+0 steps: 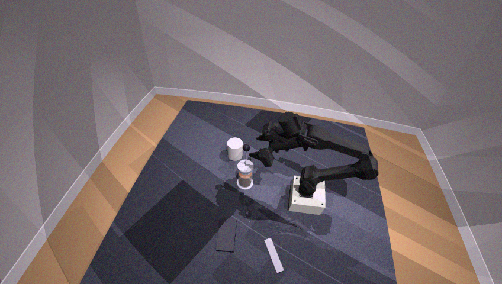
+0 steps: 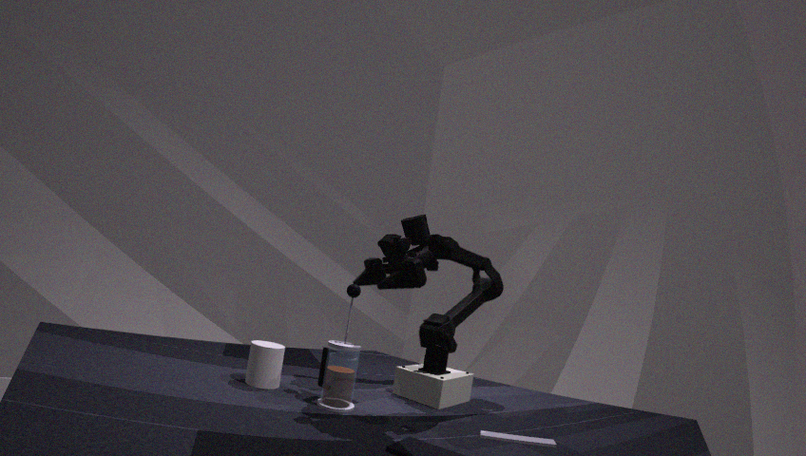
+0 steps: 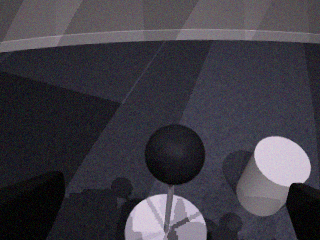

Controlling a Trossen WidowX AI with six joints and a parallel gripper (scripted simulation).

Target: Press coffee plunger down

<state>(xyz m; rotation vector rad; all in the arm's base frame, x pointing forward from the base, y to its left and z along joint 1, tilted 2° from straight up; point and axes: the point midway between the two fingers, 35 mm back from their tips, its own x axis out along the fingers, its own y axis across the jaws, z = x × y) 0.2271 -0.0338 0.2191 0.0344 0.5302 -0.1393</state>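
Right now the coffee press is 140 mm below my gripper tip, 30 mm ahead of it and 20 mm to the right of it. From my gripper tip the other things lie so: flat slab 280 mm to the left, 270 mm below, 50 mm ahead.
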